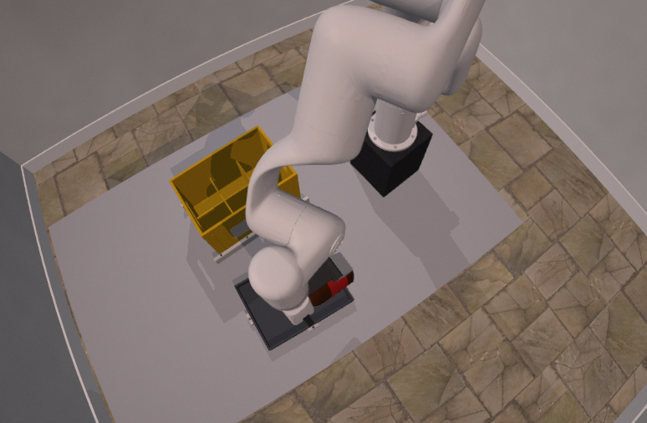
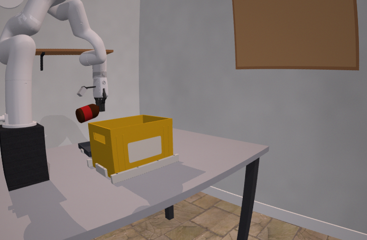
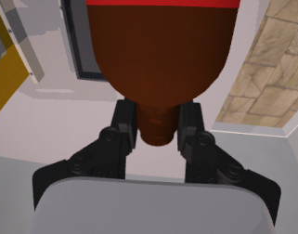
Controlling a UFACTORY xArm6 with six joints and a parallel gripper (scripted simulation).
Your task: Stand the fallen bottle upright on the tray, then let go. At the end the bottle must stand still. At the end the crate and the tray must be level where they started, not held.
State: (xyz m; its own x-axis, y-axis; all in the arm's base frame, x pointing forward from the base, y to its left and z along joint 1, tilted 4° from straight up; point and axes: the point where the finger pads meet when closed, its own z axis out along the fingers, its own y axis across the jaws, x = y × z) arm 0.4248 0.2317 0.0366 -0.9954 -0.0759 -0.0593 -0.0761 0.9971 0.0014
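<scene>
Now: hand 6 cm past the brown bottle and 2 cm above it. Round my hand: yellow crate: 35 cm to the right, 12 cm below, 2 cm behind; dark tray: 19 cm below, 5 cm to the right, 1 cm behind.
</scene>
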